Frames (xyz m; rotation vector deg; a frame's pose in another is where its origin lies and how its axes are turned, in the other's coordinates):
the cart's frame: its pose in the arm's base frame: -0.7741 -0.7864 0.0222 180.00 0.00 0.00
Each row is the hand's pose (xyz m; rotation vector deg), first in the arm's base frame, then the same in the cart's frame.
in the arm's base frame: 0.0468 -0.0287 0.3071 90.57 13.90 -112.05
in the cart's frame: 0.8209 -0.7577 -0.2849 -40.28 -98.14 -12.17
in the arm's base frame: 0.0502 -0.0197 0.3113 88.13 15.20 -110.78
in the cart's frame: 0.8243 -0.7667 -0.2891 -43.08 -98.40 -13.50
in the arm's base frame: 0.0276 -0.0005 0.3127 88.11 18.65 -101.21
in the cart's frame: 0.8017 -0.7859 -0.2905 -50.28 -91.76 -16.91
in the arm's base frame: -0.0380 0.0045 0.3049 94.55 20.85 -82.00
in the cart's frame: 0.7361 -0.7909 -0.2827 -57.82 -74.75 -19.01
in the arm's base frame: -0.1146 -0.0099 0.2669 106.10 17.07 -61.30
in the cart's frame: 0.6595 -0.7765 -0.2447 -58.92 -54.58 -15.20
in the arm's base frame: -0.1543 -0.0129 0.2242 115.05 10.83 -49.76
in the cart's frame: 0.6198 -0.7735 -0.2020 -55.68 -43.05 -9.37
